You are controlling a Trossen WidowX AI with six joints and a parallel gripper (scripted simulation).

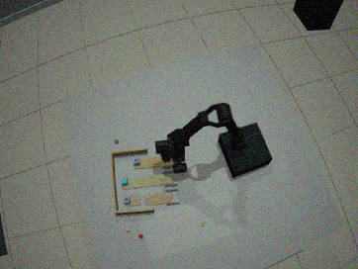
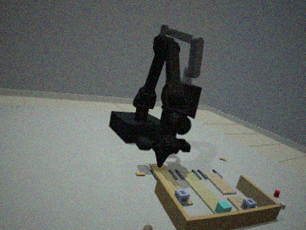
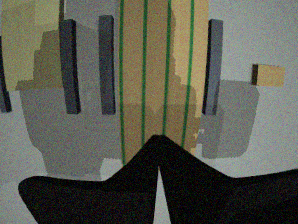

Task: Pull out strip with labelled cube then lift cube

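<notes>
Now: the strip 10 cm ahead of my gripper tip and 1 cm to the right of it. Round my gripper tip: red piece (35 cm to the left, 27 cm ahead, 1 cm above).
</notes>
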